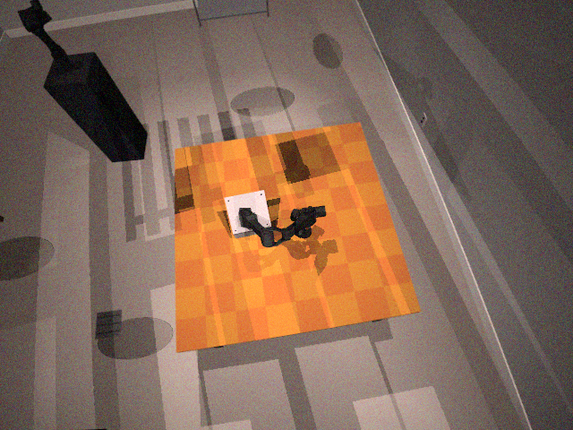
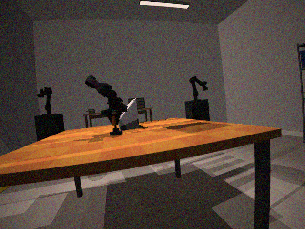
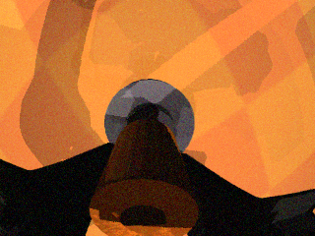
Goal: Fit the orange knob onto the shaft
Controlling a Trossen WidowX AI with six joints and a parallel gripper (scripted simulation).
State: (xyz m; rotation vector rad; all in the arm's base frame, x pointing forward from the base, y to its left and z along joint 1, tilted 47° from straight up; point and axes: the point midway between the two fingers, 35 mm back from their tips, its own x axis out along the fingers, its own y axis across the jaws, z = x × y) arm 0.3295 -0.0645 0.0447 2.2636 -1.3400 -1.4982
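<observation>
Now: the orange knob 2 cm above my gripper tip. Round my gripper tip: round dark pedestal 4 cm below.
</observation>
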